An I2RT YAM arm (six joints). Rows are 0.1 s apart.
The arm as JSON. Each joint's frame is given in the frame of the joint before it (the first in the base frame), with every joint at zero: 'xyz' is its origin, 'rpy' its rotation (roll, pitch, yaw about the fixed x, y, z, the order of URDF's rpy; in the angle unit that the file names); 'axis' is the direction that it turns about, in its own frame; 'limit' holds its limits. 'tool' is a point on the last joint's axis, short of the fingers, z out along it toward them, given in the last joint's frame.
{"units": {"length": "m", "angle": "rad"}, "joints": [
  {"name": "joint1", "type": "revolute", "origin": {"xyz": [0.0, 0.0, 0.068], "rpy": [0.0, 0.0, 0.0]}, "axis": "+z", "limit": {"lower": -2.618, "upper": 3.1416}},
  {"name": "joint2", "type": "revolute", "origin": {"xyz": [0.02, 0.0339, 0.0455], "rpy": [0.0, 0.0, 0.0]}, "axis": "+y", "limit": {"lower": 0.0, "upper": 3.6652}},
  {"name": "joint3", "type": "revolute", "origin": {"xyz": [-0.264, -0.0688, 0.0], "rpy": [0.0, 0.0, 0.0]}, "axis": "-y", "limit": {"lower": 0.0, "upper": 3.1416}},
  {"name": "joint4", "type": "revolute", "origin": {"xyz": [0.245, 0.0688, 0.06], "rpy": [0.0, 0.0, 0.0]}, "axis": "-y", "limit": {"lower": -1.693, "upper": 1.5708}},
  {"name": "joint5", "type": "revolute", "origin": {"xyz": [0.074, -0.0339, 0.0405], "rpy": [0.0, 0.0, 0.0]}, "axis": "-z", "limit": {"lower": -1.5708, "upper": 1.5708}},
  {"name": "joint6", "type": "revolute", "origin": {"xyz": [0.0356, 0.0, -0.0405], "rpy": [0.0, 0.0, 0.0]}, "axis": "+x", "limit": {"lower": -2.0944, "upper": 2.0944}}
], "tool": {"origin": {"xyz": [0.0, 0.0, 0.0], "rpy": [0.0, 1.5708, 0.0]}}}
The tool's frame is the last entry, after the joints.
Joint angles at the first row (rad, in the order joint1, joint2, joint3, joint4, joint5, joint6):
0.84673, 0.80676, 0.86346, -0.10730, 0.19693, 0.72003
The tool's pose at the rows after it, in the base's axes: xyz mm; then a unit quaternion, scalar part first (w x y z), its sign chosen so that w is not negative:
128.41 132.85 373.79 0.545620 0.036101 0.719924 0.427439
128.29 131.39 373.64 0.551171 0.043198 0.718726 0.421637
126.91 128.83 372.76 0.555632 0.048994 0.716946 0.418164
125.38 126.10 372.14 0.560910 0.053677 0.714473 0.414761
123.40 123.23 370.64 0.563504 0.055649 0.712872 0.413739
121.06 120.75 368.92 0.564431 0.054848 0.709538 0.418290
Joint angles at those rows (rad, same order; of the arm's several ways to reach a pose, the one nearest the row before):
0.84673, 0.79682, 0.86216, -0.10562, 0.23212, 0.72391
0.84581, 0.79226, 0.85946, -0.10528, 0.25265, 0.72258
0.84505, 0.77959, 0.85113, -0.10558, 0.26798, 0.72241
0.84404, 0.76595, 0.84282, -0.10468, 0.28222, 0.71944
0.84253, 0.74938, 0.83132, -0.10547, 0.28704, 0.71790
0.84195, 0.73121, 0.81620, -0.09842, 0.28130, 0.71865

